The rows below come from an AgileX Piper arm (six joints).
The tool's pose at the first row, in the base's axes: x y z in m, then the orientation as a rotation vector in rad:
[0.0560, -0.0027, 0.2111, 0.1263, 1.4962, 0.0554]
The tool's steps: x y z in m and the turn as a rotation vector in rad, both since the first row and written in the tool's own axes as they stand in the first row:
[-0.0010, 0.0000, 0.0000, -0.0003, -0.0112, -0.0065]
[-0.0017, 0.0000, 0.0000, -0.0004, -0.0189, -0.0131]
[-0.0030, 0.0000, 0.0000, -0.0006, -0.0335, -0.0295]
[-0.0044, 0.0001, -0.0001, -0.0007, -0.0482, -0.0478]
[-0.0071, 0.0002, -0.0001, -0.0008, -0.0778, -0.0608]
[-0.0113, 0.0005, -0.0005, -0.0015, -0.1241, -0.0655]
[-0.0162, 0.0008, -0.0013, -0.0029, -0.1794, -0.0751]
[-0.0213, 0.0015, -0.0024, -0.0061, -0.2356, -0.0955]
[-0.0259, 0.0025, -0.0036, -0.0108, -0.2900, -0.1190]
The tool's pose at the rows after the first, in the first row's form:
[0.0559, -0.0028, 0.2121, 0.1213, 1.4854, 0.0496]
[0.0559, -0.0029, 0.2128, 0.1164, 1.4780, 0.0439]
[0.0558, -0.0030, 0.2141, 0.1042, 1.4643, 0.0299]
[0.0556, -0.0031, 0.2155, 0.0907, 1.4504, 0.0143]
[0.0554, -0.0033, 0.2181, 0.0814, 1.4214, 0.0021]
[0.0547, -0.0035, 0.2223, 0.0780, 1.3753, -0.0040]
[0.0535, -0.0037, 0.2272, 0.0707, 1.3204, -0.0140]
[0.0521, -0.0035, 0.2322, 0.0541, 1.2648, -0.0311]
[0.0506, -0.0030, 0.2368, 0.0343, 1.2110, -0.0491]

